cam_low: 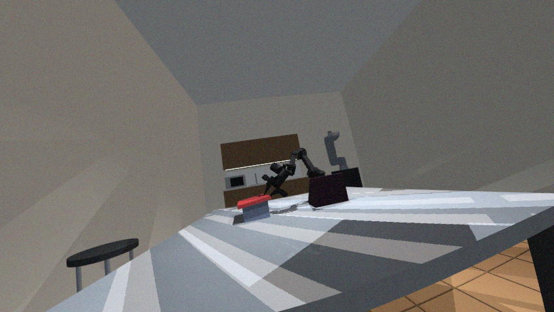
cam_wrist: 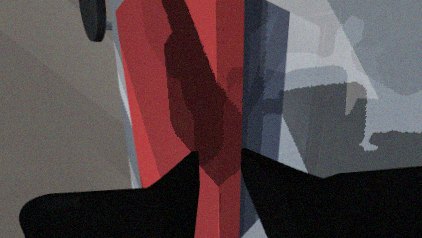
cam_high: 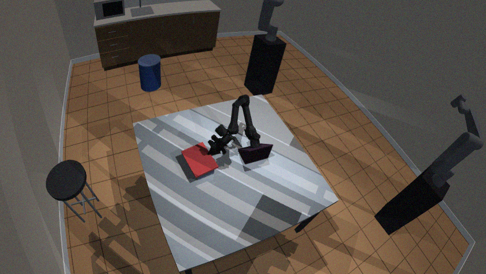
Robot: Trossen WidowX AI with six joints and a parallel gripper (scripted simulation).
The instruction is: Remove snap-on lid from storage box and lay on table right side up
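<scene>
My gripper tip is now 8 cm short of the red lid. Round my gripper tip: storage box 7 cm ahead, 5 cm below.
</scene>
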